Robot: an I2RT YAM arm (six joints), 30 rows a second.
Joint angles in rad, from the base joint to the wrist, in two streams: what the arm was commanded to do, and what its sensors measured. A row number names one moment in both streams.
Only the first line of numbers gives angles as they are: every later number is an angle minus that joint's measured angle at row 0.
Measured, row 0:
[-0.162, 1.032, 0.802, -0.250, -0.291, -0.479]
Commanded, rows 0 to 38:
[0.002, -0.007, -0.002, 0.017, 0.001, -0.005]
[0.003, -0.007, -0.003, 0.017, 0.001, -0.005]
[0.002, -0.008, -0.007, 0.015, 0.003, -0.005]
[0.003, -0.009, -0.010, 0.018, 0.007, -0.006]
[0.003, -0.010, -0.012, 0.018, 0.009, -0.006]
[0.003, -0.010, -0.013, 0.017, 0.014, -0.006]
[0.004, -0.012, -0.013, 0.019, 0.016, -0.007]
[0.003, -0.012, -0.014, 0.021, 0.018, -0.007]
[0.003, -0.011, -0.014, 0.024, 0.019, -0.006]
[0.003, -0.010, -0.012, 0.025, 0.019, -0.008]
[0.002, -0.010, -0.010, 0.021, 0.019, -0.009]
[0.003, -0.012, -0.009, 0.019, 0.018, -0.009]
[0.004, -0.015, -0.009, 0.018, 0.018, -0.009]
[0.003, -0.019, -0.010, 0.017, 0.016, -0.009]
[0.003, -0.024, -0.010, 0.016, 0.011, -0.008]
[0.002, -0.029, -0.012, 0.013, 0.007, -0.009]
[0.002, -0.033, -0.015, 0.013, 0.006, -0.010]
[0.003, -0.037, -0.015, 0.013, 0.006, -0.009]
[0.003, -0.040, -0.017, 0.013, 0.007, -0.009]
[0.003, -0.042, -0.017, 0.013, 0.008, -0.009]
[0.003, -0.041, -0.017, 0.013, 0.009, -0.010]
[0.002, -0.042, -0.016, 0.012, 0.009, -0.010]
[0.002, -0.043, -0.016, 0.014, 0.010, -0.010]
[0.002, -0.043, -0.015, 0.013, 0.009, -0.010]
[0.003, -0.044, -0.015, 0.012, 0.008, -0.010]
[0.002, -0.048, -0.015, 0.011, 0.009, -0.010]
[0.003, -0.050, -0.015, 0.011, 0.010, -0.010]
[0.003, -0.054, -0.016, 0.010, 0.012, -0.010]
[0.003, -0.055, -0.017, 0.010, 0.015, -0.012]
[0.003, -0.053, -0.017, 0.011, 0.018, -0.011]
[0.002, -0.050, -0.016, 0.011, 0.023, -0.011]
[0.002, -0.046, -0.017, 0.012, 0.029, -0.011]
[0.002, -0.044, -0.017, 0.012, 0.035, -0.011]
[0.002, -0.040, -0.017, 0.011, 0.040, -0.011]
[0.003, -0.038, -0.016, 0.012, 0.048, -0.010]
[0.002, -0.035, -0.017, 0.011, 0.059, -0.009]
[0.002, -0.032, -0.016, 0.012, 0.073, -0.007]
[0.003, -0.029, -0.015, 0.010, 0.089, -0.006]
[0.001, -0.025, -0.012, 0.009, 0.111, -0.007]
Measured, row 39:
[0.000, -0.032, -0.008, 0.003, 0.058, -0.001]
